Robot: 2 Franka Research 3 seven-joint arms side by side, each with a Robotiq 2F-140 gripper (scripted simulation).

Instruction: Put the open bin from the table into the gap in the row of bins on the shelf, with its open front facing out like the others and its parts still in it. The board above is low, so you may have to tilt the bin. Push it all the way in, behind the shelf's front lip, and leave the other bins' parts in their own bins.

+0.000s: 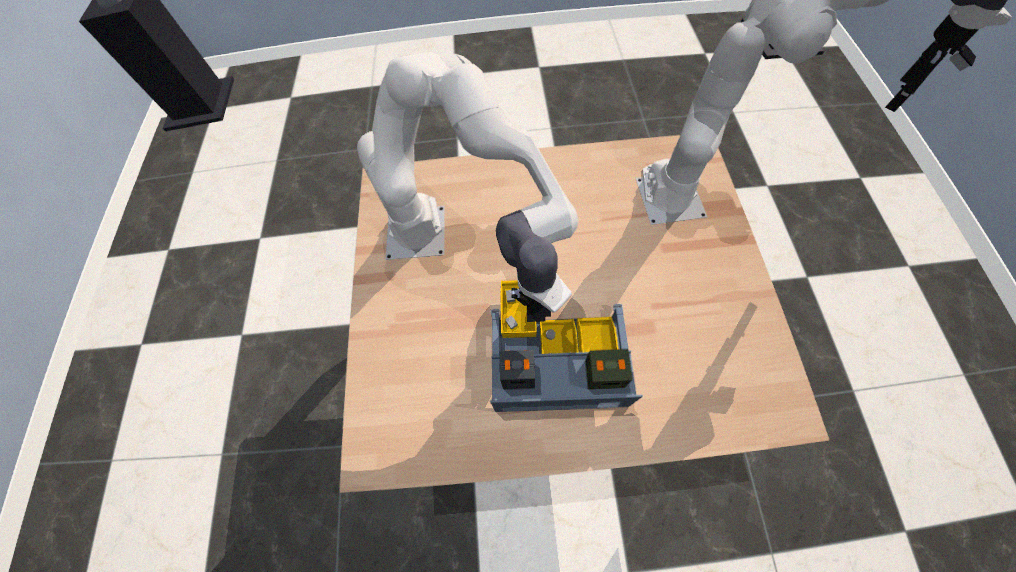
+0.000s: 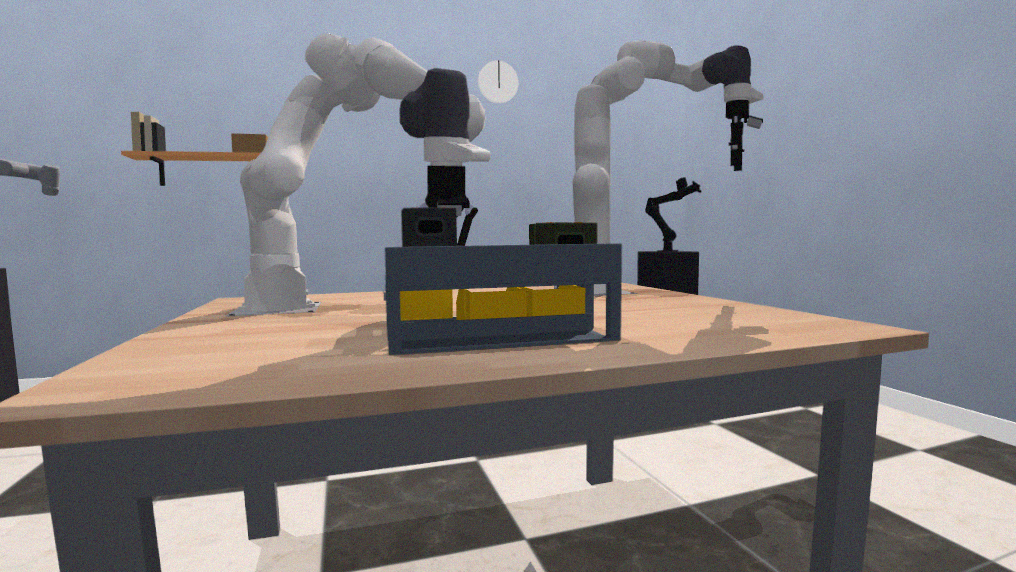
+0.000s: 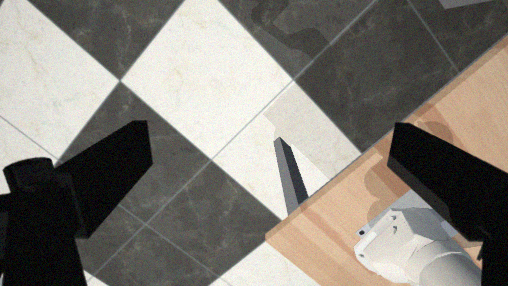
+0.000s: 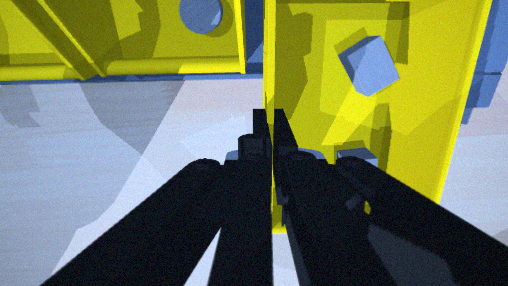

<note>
The pictures show: the left gripper, the right gripper and a blue-grey shelf.
The left gripper shows as well in image 2 and in image 3.
</note>
